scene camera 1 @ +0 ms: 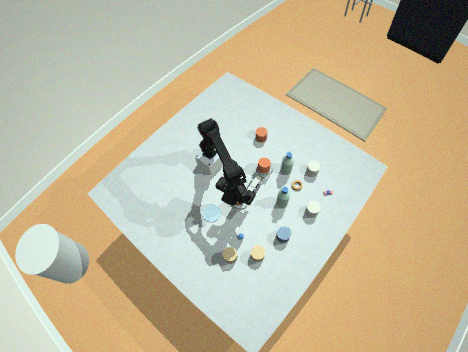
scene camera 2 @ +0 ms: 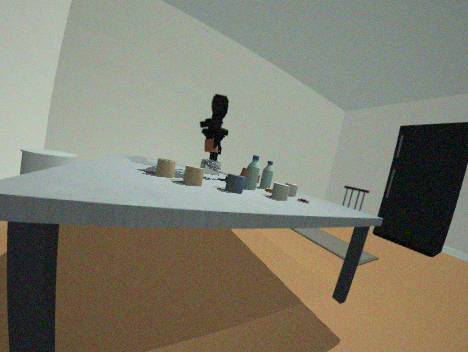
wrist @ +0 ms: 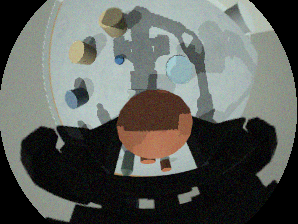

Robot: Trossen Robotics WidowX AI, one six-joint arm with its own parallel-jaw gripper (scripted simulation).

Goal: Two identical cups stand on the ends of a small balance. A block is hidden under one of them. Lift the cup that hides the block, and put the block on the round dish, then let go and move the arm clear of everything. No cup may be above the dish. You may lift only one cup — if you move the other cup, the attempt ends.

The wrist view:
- my gripper: 152,115
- orange cup: 156,123, held by my gripper
